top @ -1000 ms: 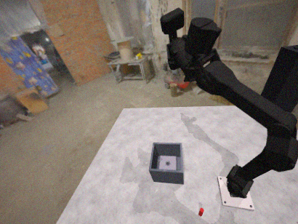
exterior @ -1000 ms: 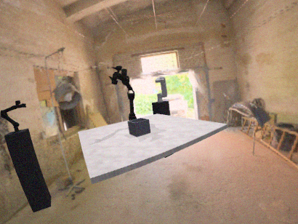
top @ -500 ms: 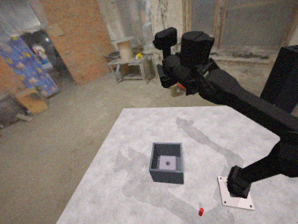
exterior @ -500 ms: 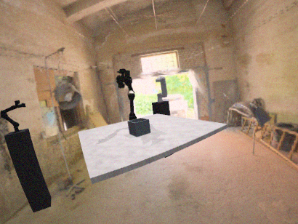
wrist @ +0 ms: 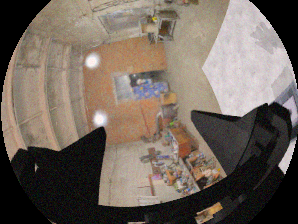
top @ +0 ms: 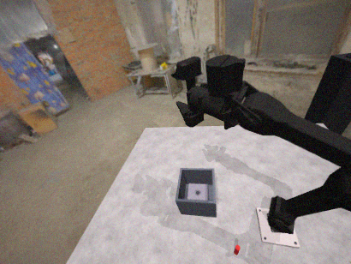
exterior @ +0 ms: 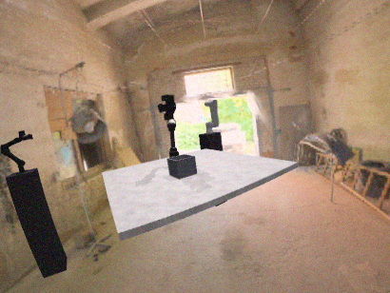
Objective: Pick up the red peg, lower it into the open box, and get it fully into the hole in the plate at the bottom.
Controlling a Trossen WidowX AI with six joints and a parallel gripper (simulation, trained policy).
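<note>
Now: the red peg 490 mm below my gripper tip, 300 mm to the left of it and 170 mm behind it.
</note>
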